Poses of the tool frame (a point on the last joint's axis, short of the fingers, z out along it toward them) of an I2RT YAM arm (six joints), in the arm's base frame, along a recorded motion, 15 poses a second.
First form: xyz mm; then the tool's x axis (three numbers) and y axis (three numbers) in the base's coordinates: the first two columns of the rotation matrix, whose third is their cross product.
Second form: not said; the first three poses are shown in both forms.
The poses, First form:
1: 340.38, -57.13, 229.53, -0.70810, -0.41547, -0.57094, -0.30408, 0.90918, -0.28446
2: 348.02, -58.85, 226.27, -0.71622, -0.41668, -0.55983, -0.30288, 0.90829, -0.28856
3: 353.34, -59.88, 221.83, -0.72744, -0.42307, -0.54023, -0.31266, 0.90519, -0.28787
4: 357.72, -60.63, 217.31, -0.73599, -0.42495, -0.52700, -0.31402, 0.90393, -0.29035
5: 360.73, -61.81, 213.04, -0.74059, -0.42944, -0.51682, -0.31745, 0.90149, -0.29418
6: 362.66, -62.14, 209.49, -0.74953, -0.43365, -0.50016, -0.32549, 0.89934, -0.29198
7: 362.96, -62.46, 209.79, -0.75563, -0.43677, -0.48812, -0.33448, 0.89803, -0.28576
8: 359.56, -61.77, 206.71, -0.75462, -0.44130, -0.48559, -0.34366, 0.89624, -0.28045
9: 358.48, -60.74, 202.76, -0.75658, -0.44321, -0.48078, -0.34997, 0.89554, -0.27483
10: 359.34, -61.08, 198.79, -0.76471, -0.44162, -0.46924, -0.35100, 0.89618, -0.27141
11: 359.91, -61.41, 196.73, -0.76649, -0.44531, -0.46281, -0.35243, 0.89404, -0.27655
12: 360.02, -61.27, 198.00, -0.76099, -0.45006, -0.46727, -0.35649, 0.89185, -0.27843
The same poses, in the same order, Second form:
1:
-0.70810, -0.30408, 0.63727, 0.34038
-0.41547, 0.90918, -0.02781, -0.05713
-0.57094, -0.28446, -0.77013, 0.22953
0, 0, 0, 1

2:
-0.71622, -0.30288, 0.62873, 0.34802
-0.41668, 0.90829, -0.03711, -0.05885
-0.55983, -0.28856, -0.77674, 0.22627
0, 0, 0, 1

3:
-0.72744, -0.31266, 0.61080, 0.35334
-0.42307, 0.90519, -0.04050, -0.05988
-0.54023, -0.28787, -0.79075, 0.22183
0, 0, 0, 1

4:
-0.73599, -0.31402, 0.59976, 0.35772
-0.42495, 0.90393, -0.04821, -0.06063
-0.52700, -0.29035, -0.79873, 0.21731
0, 0, 0, 1

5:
-0.74059, -0.31745, 0.59224, 0.36073
-0.42944, 0.90149, -0.05380, -0.06181
-0.51682, -0.29418, -0.80396, 0.21304
0, 0, 0, 1

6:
-0.74953, -0.32549, 0.57643, 0.36266
-0.43365, 0.89934, -0.05605, -0.06214
-0.50016, -0.29198, -0.81523, 0.20949
0, 0, 0, 1

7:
-0.75563, -0.33448, 0.56316, 0.36296
-0.43677, 0.89803, -0.05266, -0.06246
-0.48812, -0.28576, -0.82467, 0.20979
0, 0, 0, 1

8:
-0.75462, -0.34366, 0.55897, 0.35956
-0.44130, 0.89624, -0.04476, -0.06177
-0.48559, -0.28045, -0.82798, 0.20671
0, 0, 0, 1

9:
-0.75658, -0.34997, 0.55237, 0.35848
-0.44321, 0.89554, -0.03967, -0.06074
-0.48078, -0.27483, -0.83266, 0.20276
0, 0, 0, 1

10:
-0.76471, -0.35100, 0.54038, 0.35934
-0.44162, 0.89618, -0.04285, -0.06108
-0.46924, -0.27141, -0.84033, 0.19879
0, 0, 0, 1

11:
-0.76649, -0.35243, 0.53692, 0.35991
-0.44531, 0.89404, -0.04886, -0.06141
-0.46281, -0.27655, -0.84221, 0.19673
0, 0, 0, 1

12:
-0.76099, -0.35649, 0.54204, 0.36002
-0.45006, 0.89185, -0.04531, -0.06127
-0.46727, -0.27843, -0.83913, 0.19800
0, 0, 0, 1

